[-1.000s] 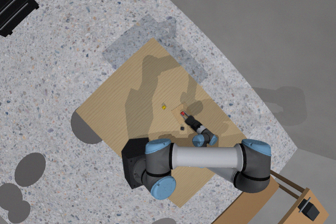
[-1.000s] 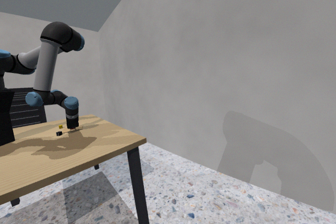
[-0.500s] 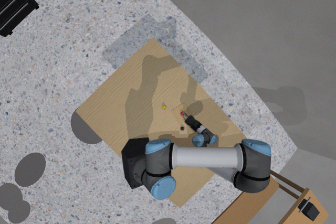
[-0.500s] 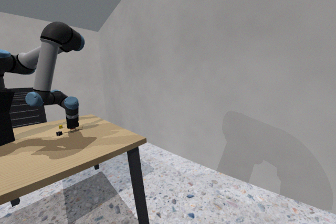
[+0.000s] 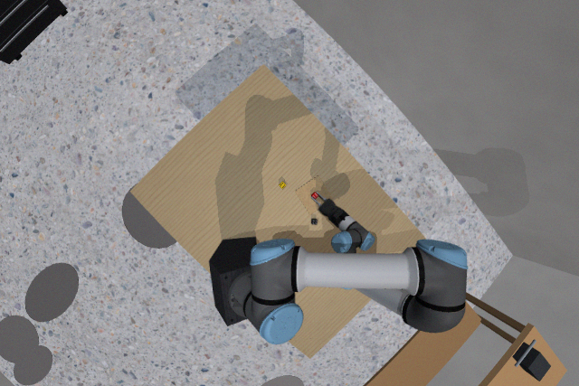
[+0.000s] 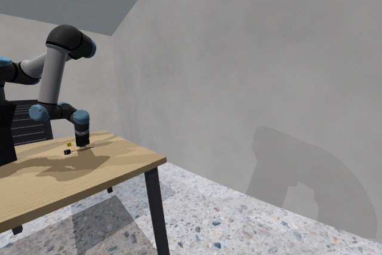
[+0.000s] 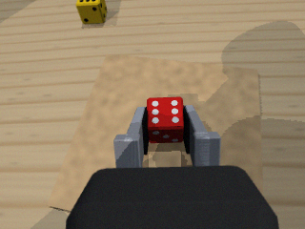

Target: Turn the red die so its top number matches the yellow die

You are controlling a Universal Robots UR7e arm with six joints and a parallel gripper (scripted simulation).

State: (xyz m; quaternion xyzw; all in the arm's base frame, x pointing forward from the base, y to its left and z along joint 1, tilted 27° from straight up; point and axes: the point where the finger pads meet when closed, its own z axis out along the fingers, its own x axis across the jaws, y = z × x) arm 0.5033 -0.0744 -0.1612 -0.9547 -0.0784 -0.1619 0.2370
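Now: the red die 10 mm to the left of my hand and 10 mm below it. Round my hand: black die 90 mm behind, 80 mm to the right, 10 mm below; then tan mat 10 mm to the left, 20 mm below; then yellow die 70 mm behind, 160 mm to the left, 10 mm below.
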